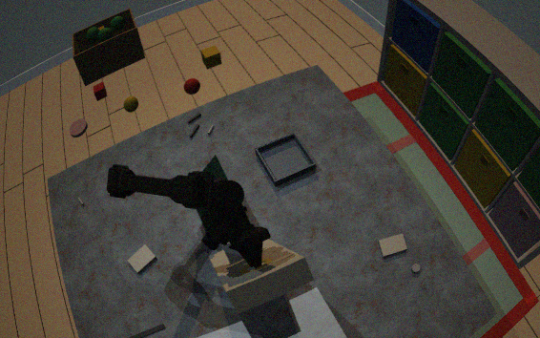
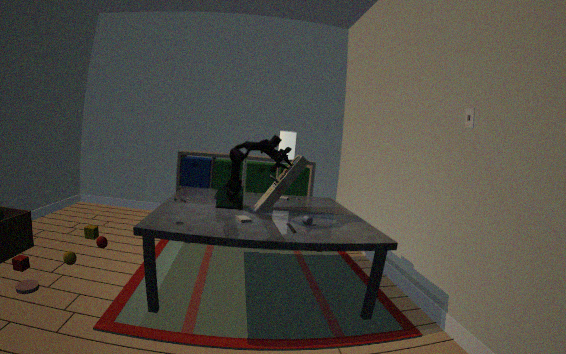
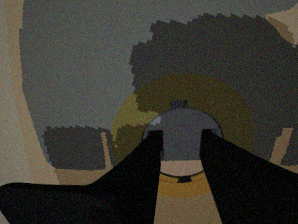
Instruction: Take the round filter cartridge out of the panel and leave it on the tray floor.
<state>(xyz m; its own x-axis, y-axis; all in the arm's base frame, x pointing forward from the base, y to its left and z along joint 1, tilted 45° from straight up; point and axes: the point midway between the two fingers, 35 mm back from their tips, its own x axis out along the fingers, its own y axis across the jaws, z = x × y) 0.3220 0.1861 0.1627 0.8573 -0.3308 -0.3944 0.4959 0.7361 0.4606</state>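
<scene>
My gripper tip is now 1 cm short of the round filter cartridge and 1 cm above it. The rest, counted from my gripper tip: grey tray (43 cm behind, 27 cm below, 26 cm to the left).
</scene>
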